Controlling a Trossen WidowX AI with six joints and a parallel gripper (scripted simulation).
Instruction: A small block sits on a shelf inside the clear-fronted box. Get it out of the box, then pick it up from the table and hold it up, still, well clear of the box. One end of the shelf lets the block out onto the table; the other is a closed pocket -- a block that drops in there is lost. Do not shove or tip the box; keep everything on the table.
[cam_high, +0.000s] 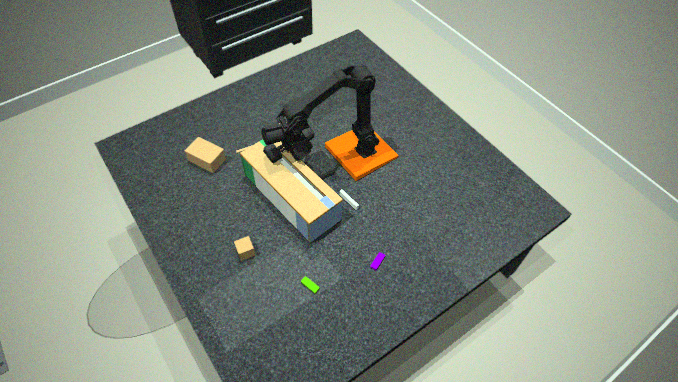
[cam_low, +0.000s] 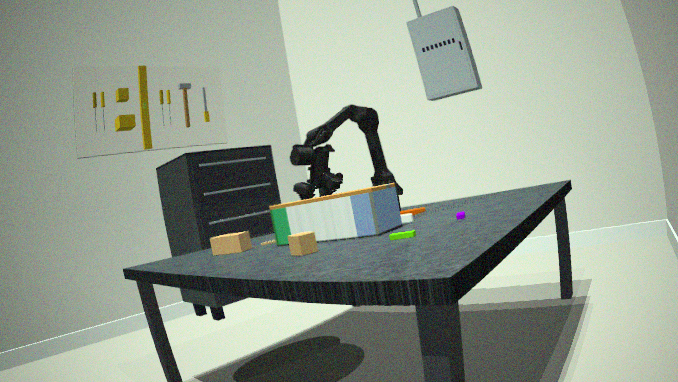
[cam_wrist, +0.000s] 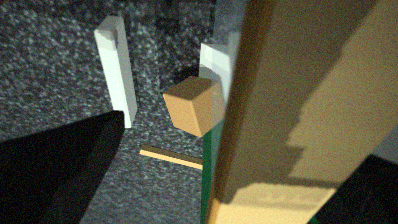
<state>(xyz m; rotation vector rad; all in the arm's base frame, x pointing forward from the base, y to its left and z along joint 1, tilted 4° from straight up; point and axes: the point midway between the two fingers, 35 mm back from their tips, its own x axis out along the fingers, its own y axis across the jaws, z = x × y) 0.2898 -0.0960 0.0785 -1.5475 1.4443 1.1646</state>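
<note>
Right now my gripper tip is 1 cm short of the tan block, 4 cm to the left of it and 4 cm above it. Round my gripper tip: thin tan stick (4 cm ahead, 15 cm to the right, 8 cm below); then long box (2 cm ahead, 12 cm to the left, 2 cm below).
</note>
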